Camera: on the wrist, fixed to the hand. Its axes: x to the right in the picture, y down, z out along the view.
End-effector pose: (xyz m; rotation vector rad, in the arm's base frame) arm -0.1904 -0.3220 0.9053 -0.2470 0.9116 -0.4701
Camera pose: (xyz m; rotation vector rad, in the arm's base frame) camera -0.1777 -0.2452 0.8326 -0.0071 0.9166 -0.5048
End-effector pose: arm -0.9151 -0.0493 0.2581 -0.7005 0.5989 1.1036
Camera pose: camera -1.0046 -0.0341 0.2022 -0.5318 0.7839 1.0708
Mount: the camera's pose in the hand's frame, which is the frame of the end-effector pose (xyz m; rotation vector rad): 0.0198 0.0996 -0.0323 0.2121 0.0582 0.0724
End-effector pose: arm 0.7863 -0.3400 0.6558 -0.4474 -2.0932 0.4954
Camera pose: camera 0.8157 -0.2396 0.6356 -0.4095 -1.9488 0.7302
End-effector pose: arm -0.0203 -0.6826 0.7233 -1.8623 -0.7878 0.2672
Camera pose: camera 0.0508 -0.7175 0.6520 -1.6926 -0.6280 0.3282
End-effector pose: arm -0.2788 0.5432 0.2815 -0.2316 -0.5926 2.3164
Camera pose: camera -0.3431 0.5051 0.2056 -0.2222 -0.3109 2.4121
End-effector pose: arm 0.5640 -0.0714 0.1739 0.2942 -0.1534 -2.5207
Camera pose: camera 0.6104 -0.1657 0.1565 0.4381 -0.4025 -2.4238
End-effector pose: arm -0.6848 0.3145 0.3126 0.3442 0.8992 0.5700
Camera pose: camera -0.7331 0.4076 0.3317 0.5559 1.0093 0.5546
